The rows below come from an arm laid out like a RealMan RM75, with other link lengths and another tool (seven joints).
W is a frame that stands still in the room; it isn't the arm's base.
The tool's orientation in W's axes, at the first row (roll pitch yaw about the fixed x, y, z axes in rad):
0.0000, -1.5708, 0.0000
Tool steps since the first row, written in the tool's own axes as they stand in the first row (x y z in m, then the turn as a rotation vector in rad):
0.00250, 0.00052, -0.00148, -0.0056, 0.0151, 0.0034
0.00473, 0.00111, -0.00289, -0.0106, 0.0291, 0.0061
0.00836, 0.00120, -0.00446, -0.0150, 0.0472, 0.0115
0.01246, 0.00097, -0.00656, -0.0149, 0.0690, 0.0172
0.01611, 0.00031, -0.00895, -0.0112, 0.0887, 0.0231
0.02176, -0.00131, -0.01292, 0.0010, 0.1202, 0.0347
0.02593, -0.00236, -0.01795, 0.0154, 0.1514, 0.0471
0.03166, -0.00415, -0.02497, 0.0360, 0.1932, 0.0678
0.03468, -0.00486, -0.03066, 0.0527, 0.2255, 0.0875
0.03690, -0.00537, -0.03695, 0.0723, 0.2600, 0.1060
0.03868, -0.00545, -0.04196, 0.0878, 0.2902, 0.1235
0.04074, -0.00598, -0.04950, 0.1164, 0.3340, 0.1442
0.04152, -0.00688, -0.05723, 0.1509, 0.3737, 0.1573
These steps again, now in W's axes. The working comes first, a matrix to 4 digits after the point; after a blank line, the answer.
The tool's axes in the first row as the columns of a matrix, in W's axes (used below as rounded here):
0.0000, 0.0000, -1.0000
0.0000, 1.0000, 0.0000
1.0000, 0.0000, 0.0000

0.00148, 0.00052, 0.00250, -0.0034, 0.0151, -0.0056
0.00289, 0.00111, 0.00473, -0.0061, 0.0291, -0.0106
0.00446, 0.00120, 0.00836, -0.0115, 0.0472, -0.0150
0.00656, 0.00097, 0.01246, -0.0172, 0.0690, -0.0149
0.00895, 0.00031, 0.01611, -0.0231, 0.0887, -0.0112
0.01292, -0.00131, 0.02176, -0.0347, 0.1202, 0.0010
0.01795, -0.00236, 0.02593, -0.0471, 0.1514, 0.0154
0.02497, -0.00415, 0.03166, -0.0678, 0.1932, 0.0360
0.03066, -0.00486, 0.03468, -0.0875, 0.2255, 0.0527
0.03695, -0.00537, 0.03690, -0.1060, 0.2600, 0.0723
0.04196, -0.00545, 0.03868, -0.1235, 0.2902, 0.0878
0.04950, -0.00598, 0.04074, -0.1442, 0.3340, 0.1164
0.05723, -0.00688, 0.04152, -0.1573, 0.3737, 0.1509

